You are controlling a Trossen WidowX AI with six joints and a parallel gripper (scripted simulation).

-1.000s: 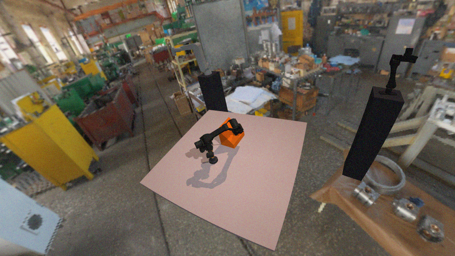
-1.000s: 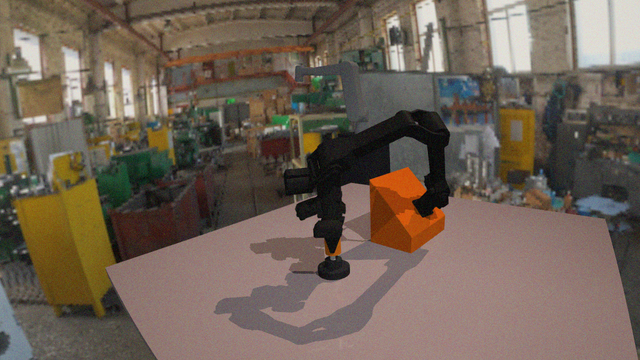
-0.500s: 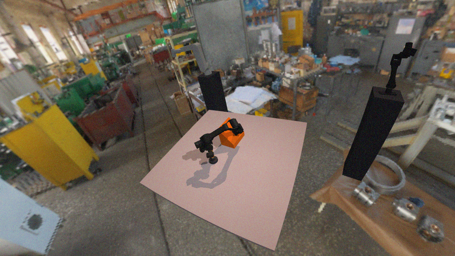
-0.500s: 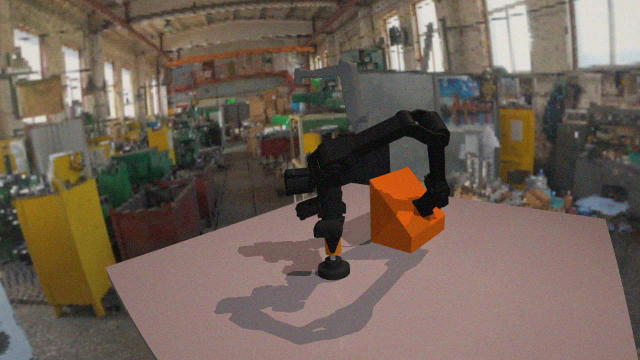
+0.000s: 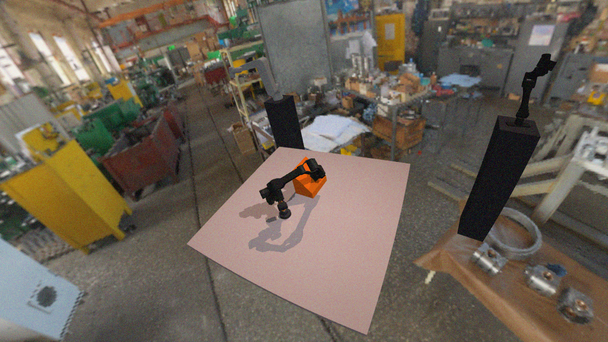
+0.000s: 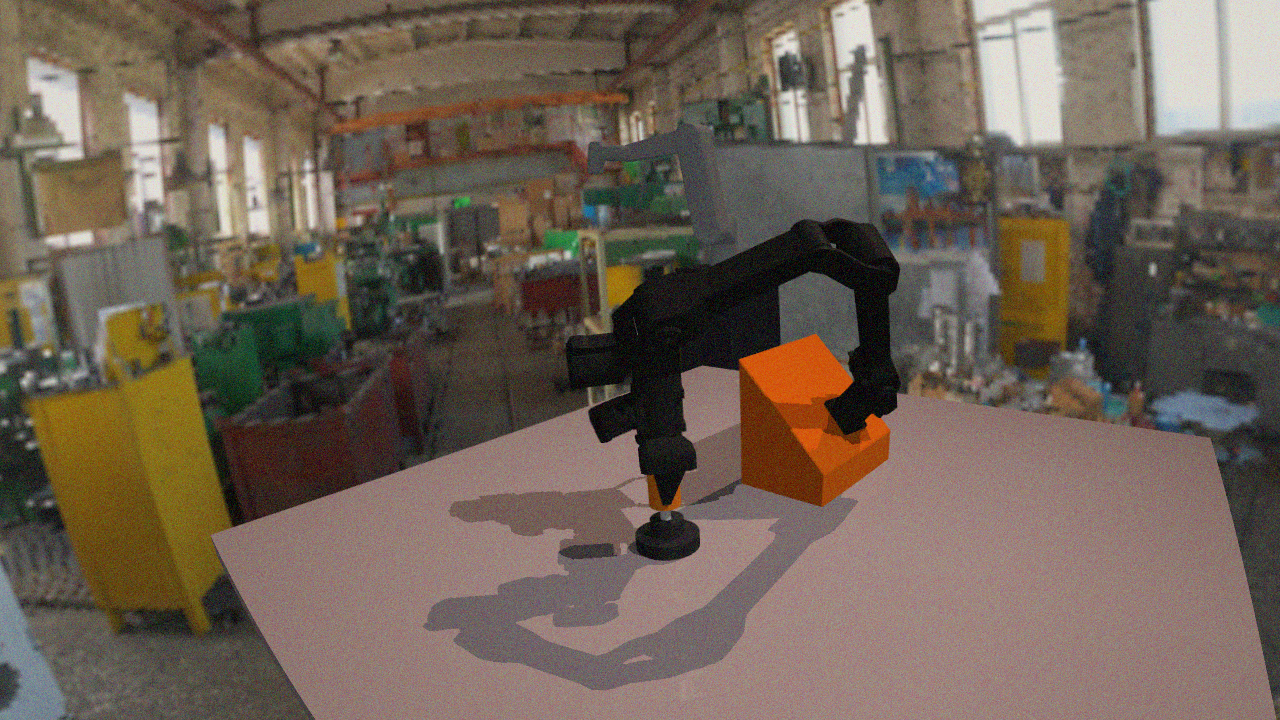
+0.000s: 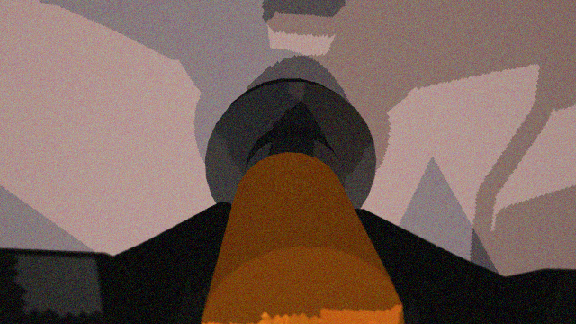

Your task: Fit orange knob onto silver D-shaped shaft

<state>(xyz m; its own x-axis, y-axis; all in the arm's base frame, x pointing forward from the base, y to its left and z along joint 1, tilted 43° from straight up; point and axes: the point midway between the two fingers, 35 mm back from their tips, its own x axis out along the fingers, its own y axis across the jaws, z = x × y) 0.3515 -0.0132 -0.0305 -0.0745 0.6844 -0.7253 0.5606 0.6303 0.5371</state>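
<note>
Now: the orange knob 3 cm above my gripper tip. Round my gripper tip: black round pedestal: 4 cm below.
</note>
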